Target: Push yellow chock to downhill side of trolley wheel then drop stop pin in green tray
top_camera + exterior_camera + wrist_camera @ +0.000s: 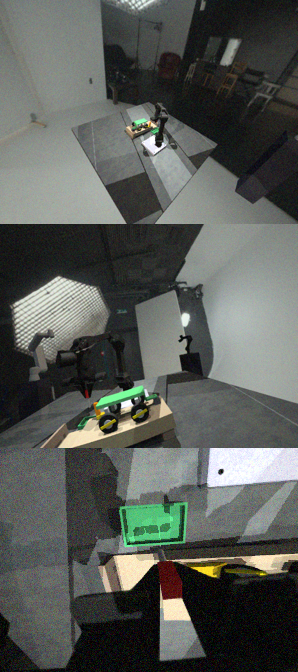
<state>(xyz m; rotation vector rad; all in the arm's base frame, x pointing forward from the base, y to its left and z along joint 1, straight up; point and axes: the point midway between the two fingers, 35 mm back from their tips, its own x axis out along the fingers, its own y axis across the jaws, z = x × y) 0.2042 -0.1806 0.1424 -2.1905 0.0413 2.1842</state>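
Now: gripper tip 140 mm above the green tray and 20 mm past it. Round my gripper tip: red-headed stop pin: right at my gripper tip; yellow chock: 70 mm to the left, 60 mm ahead, 50 mm below; trolley: 160 mm to the left, 120 mm ahead, 20 mm below.
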